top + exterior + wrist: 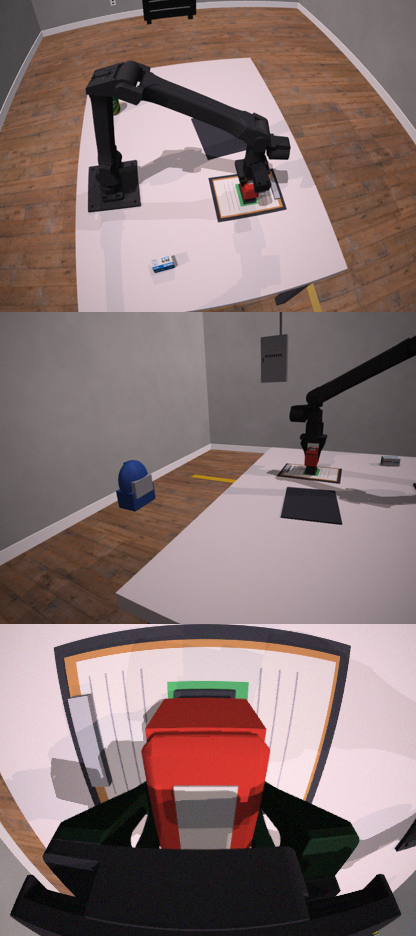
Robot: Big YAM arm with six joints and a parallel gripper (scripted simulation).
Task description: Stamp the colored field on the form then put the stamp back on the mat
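Right now the stamp is 2 cm below my hand. From my hand the other things lie so: dark mat: 3 cm behind, 30 cm to the left, 7 cm below; then clipboard: 2 cm ahead, 7 cm below; then white box: 33 cm behind, 21 cm to the right, 6 cm below.
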